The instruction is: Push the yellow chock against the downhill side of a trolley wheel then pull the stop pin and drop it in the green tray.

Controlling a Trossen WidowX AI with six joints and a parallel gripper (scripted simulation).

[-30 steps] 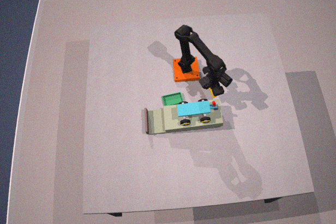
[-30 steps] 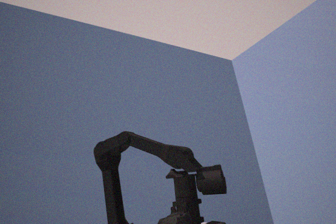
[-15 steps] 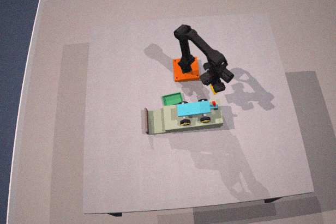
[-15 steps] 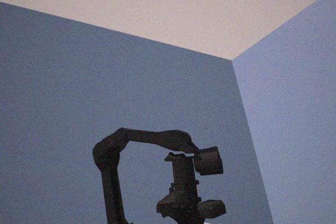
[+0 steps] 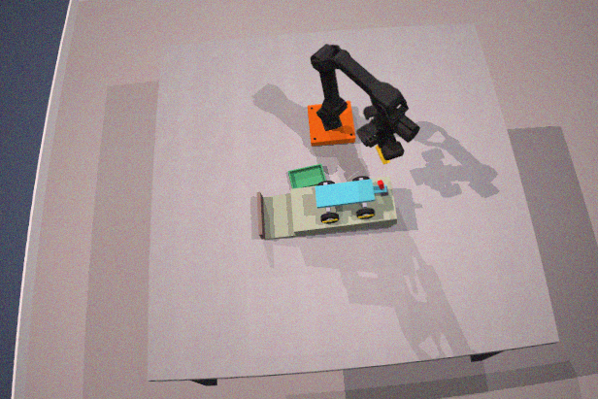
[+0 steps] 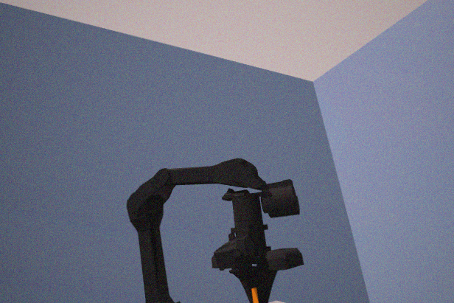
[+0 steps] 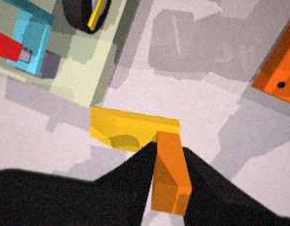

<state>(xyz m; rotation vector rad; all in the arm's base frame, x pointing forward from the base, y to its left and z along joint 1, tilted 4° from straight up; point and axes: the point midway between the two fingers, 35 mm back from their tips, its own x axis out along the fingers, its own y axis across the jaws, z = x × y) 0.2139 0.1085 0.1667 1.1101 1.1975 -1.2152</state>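
Now: the yellow chock 2 cm ahead of my gripper tip and 1 cm below it. Also, from my gripper tip: red-headed stop pin (13 cm ahead, 4 cm below, 3 cm to the right); green tray (24 cm to the right, 18 cm below, 3 cm behind); blue trolley (15 cm to the right, 12 cm ahead, 6 cm below).
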